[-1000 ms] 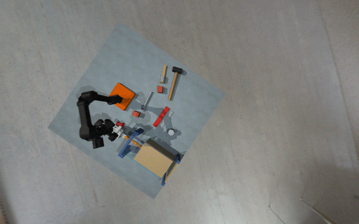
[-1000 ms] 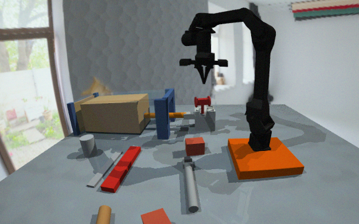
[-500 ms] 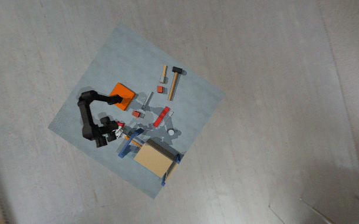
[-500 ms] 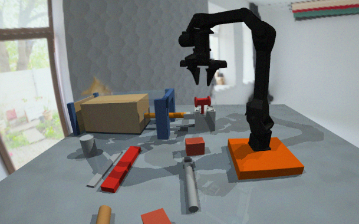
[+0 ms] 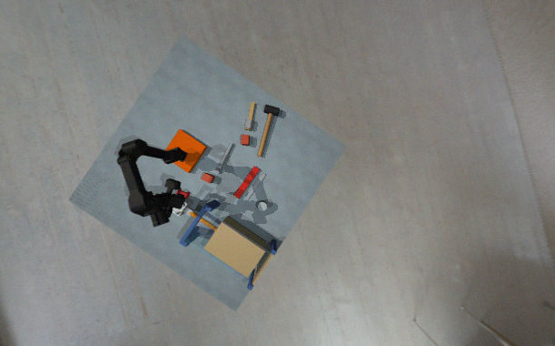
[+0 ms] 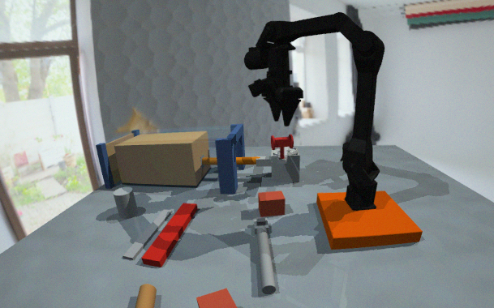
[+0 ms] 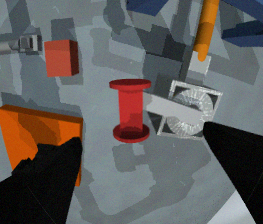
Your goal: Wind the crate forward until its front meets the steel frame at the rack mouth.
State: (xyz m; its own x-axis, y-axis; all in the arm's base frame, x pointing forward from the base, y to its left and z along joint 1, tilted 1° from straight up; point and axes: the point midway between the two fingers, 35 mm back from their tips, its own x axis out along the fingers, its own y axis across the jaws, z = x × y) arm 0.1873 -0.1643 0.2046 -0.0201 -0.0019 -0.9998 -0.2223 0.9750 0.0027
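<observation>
Right now my gripper tip is 70 mm above the red knob and 10 mm to the right of it. From my gripper tip the other things lie so: grey crank handle: 100 mm below, 30 mm to the right, 10 mm behind; grey winch: 170 mm below, 100 mm to the right, 40 mm behind; frame: 140 mm ahead, 110 mm to the right, 90 mm below.
</observation>
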